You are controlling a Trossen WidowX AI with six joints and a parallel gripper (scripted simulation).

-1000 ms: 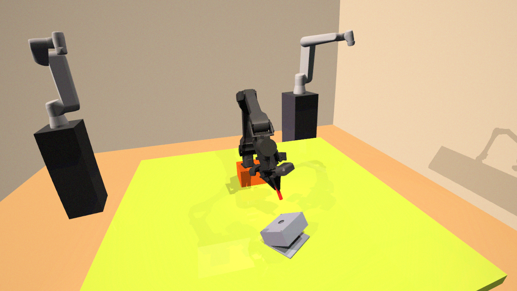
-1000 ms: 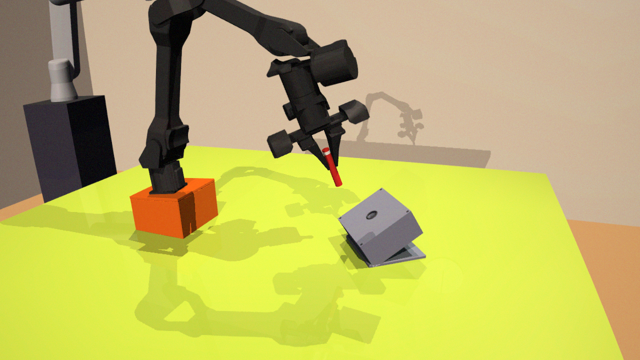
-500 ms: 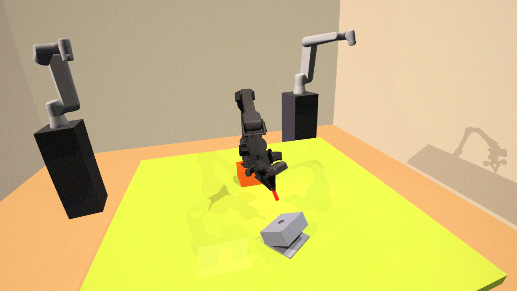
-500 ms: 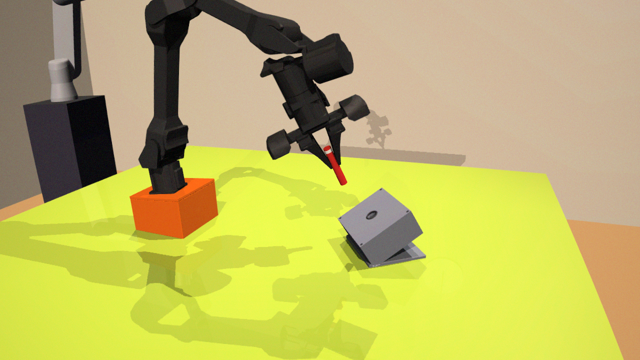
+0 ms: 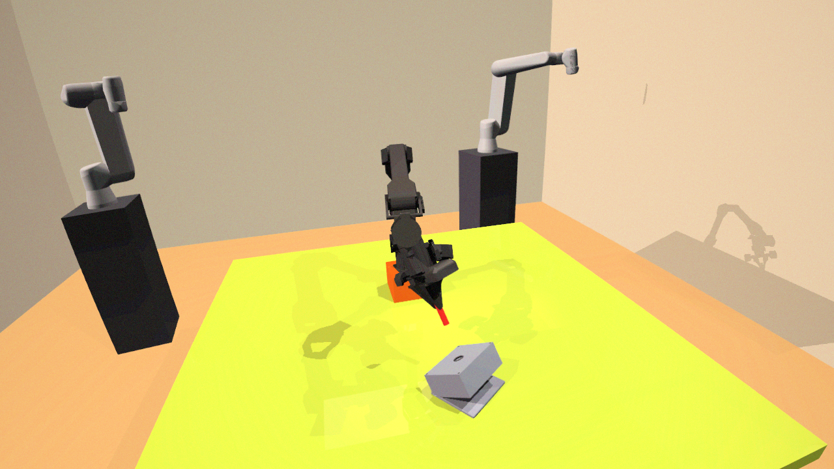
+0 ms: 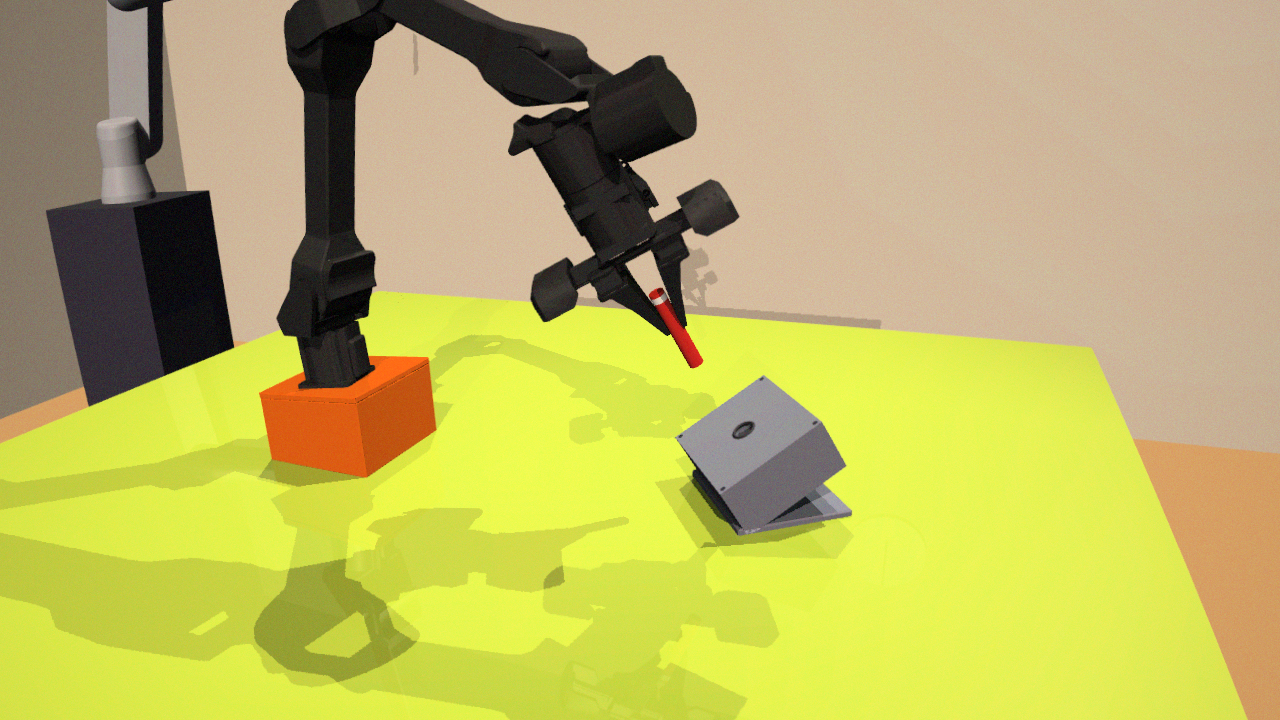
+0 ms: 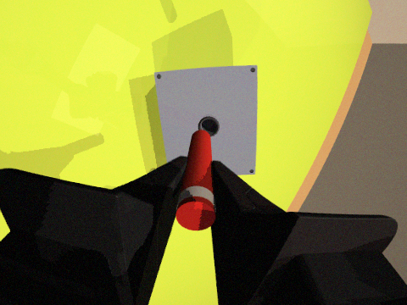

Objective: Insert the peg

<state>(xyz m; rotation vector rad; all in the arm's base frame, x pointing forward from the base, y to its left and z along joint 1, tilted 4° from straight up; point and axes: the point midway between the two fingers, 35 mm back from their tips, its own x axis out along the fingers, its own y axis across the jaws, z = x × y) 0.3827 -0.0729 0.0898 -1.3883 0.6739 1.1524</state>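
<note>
Now: the grey sloped panel 13 cm below my gripper tip, 7 cm ahead of it and 2 cm to the left of it. Round my gripper tip: red round peg (2 cm above, 1 cm behind).
</note>
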